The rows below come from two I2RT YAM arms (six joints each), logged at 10 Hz.
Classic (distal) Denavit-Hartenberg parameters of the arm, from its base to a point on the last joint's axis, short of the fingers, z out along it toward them. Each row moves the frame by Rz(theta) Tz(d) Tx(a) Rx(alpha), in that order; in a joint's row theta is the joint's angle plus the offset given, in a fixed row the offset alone. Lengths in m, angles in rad.
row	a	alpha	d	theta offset
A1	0.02	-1.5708	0.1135	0
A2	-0.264	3.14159	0	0
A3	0.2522	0	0	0.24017
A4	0.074	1.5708	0	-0.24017
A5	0	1.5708	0	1.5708
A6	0	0	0.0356	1.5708
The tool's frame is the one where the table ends.
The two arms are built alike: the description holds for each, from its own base.
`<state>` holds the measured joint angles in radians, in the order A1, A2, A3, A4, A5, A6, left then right.
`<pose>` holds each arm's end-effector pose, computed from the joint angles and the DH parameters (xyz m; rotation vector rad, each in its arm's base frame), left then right.
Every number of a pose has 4 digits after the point. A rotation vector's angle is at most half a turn.
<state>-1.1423 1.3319 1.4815 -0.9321 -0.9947 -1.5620 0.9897 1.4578 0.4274 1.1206 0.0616 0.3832</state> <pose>0.1340 -0.2214 0.4000 -0.8410 1.8245 -0.5649 0.1538 0.2302 0.2065 -0.4192 1.5174 1.0539</pose>
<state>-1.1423 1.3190 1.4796 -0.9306 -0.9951 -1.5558 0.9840 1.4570 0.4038 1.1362 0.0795 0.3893</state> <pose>0.1325 -0.2182 0.4026 -0.8406 1.8198 -0.5733 0.1532 0.2253 0.2017 -0.3971 1.5286 1.0384</pose>
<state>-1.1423 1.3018 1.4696 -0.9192 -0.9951 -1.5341 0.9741 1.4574 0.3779 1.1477 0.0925 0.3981</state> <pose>0.1309 -0.2146 0.4043 -0.8280 1.8172 -0.5780 0.1532 0.2197 0.1956 -0.3762 1.5475 1.0219</pose>
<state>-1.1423 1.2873 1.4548 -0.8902 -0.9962 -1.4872 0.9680 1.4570 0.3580 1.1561 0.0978 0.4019</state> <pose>0.1301 -0.2129 0.4052 -0.7962 1.8160 -0.5757 0.1526 0.2155 0.1911 -0.3674 1.5601 1.0115</pose>
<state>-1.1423 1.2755 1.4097 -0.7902 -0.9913 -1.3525 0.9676 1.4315 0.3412 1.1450 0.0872 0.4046</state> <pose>0.1318 -0.2168 0.4013 -0.6969 1.8226 -0.5561 0.1495 0.2116 0.1914 -0.3749 1.5626 1.0200</pose>
